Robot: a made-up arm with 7 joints.
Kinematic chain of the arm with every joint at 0, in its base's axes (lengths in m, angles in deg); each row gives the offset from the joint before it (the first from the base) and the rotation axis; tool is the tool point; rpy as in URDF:
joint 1: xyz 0 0 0.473 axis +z
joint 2: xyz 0 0 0 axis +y
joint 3: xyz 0 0 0.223 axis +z
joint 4: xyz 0.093 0 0 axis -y
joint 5: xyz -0.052 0 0.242 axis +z
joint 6: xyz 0 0 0 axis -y
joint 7: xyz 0.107 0 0 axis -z
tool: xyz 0 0 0 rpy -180 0 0
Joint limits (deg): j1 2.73..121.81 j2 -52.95..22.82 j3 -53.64..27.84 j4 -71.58..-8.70 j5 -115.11..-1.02 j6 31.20..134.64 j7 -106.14..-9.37
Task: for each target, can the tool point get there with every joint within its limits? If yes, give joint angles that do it. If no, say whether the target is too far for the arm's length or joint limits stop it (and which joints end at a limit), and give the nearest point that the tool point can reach.
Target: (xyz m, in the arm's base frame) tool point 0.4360 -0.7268 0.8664
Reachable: no: too far | nearest point 0.2360 -0.3933 0.8091 | short by 0.393 m
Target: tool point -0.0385 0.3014 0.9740
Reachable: yes | joints 74.36 -0.61 17.93 -45.57 -103.50 103.79 -82.32
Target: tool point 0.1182 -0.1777 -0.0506
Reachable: no: joint limits stop it (at a limit: joint 1, joint 2, joint 4, joint 5, joint 6) | nearest point 0.4236 -0.1800 0.6018 | short by 0.720 m
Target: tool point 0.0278 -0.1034 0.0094
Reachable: no: joint limits stop it (at a limit: joint 1, joint 2, joint 4, joint 5, joint 6) | nearest point 0.4334 -0.1586 0.5973 | short by 0.716 m
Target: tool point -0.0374 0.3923 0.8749
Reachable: yes | joints 108.41 0.20 -16.79 -66.79 -99.17 104.21 -36.98
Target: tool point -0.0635 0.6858 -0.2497
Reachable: no: too far | nearest point -0.0429 0.4637 0.5803 | short by 0.859 m
